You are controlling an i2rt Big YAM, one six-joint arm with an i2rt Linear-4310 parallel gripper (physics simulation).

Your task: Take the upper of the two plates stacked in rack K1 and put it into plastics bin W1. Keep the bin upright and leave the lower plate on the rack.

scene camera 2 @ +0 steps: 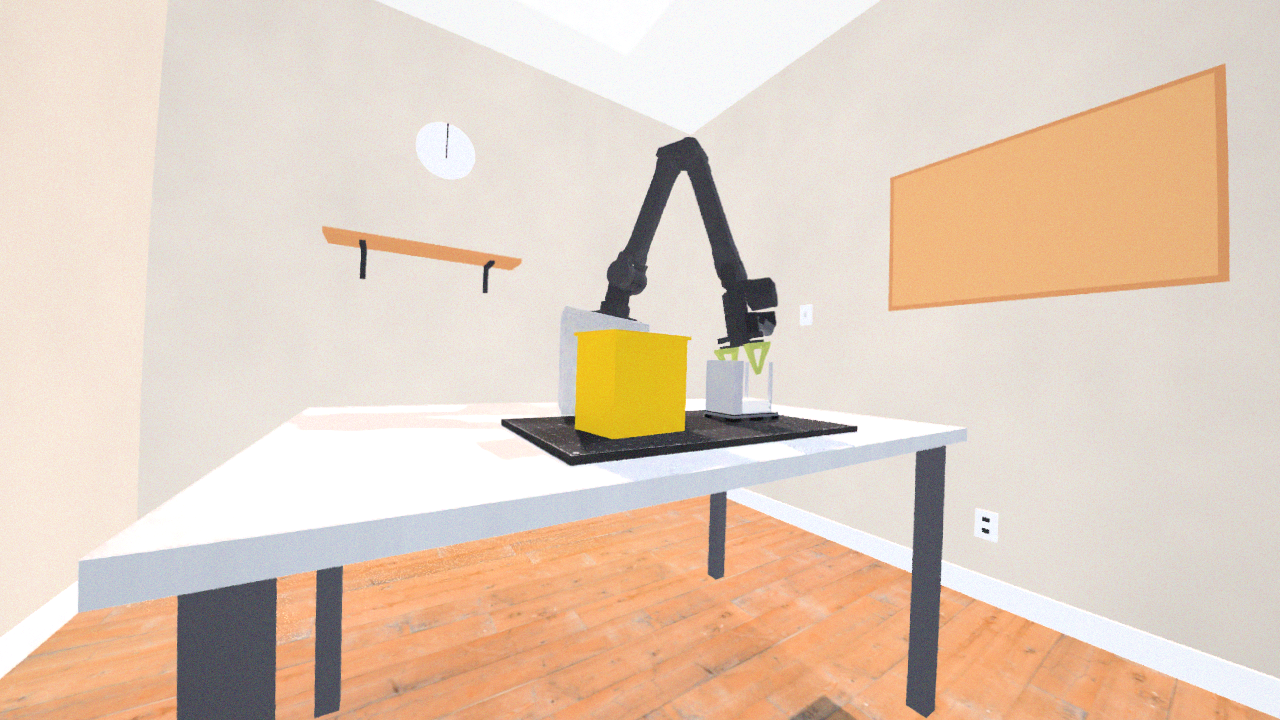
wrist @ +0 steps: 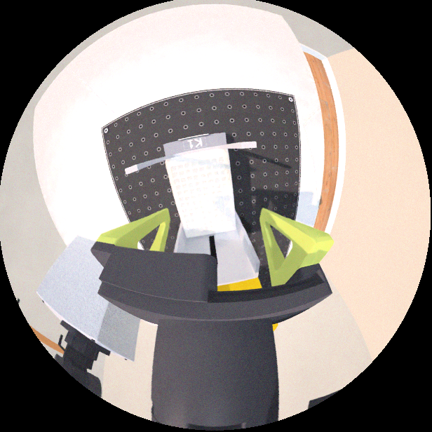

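Pixels of known places: gripper, fingertip midpoint: (scene camera 2: 744,375); arm's base, origin of the base link: (scene camera 2: 612,320).
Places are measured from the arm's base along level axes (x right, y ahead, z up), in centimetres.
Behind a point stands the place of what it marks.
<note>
Rack K1 (scene camera 2: 725,388) @(y 36.0, x -9.4, z -17.5 cm) (wrist: 219,139) stands on the dark board, with a grey wall and clear parts. The upper plate (wrist: 201,192), white with a grid of wells, lies in the rack in the wrist view. The lower plate cannot be made out. My gripper (scene camera 2: 742,361) @(y 35.4, x -16.7, z -14.5 cm) (wrist: 214,213) is open and empty, pointing down over the rack, its green fingertips near the rack's top. In the wrist view the fingers stand on either side of the plate's near end. A yellow bin (scene camera 2: 631,385) @(y 44.1, x 22.6, z -16.2 cm) (wrist: 240,285), apparently W1, stands upright beside the rack; its label and inside do not show.
The dark perforated board (scene camera 2: 805,429) @(y 52.7, x -15.6, z -25.0 cm) (wrist: 260,107) lies on the white table (scene camera 2: 358,465) @(y 40.2, x 60.5, z -26.3 cm). A grey block (scene camera 2: 567,362) @(y 3.6, x 15.7, z -12.7 cm) (wrist: 70,275) stands behind the yellow bin at the arm's base. Thin pale strips (wrist: 245,145) extend to both sides above the rack's labelled end.
</note>
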